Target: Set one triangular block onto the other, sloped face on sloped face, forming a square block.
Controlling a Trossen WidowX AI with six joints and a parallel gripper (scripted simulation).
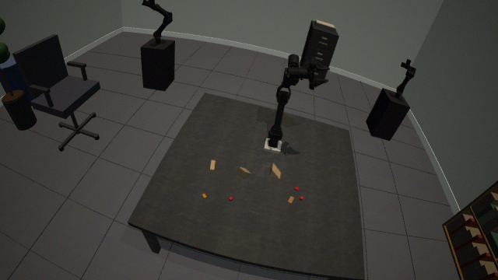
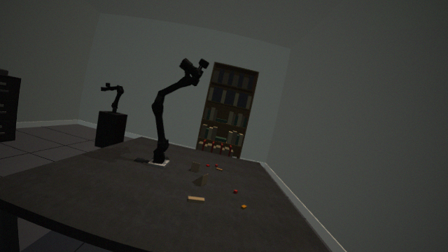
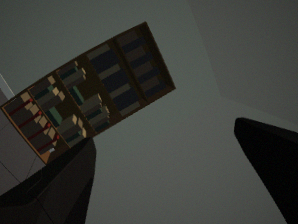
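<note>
My gripper tip is 660 mm above the tan triangular block, 310 mm to the left of it and 170 mm short of it. Also, from my gripper tip: orange cube: 680 mm below, 500 mm to the right, 380 mm ahead.
</note>
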